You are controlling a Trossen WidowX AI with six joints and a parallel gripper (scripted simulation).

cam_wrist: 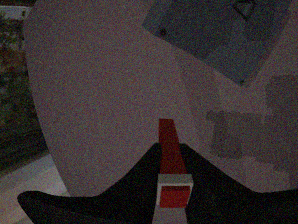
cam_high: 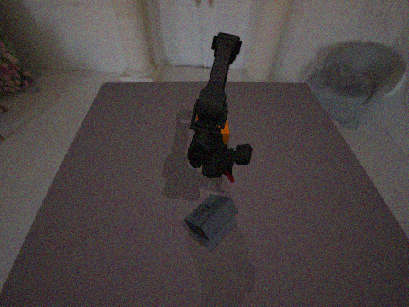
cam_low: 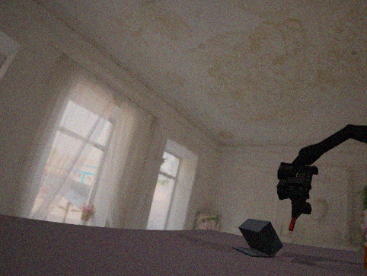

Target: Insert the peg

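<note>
The panel lies 110 mm ahead of my gripper tip, 80 mm below it and 60 mm to the right of it. Round my gripper tip: peg 10 mm to the right, 10 mm above.
</note>
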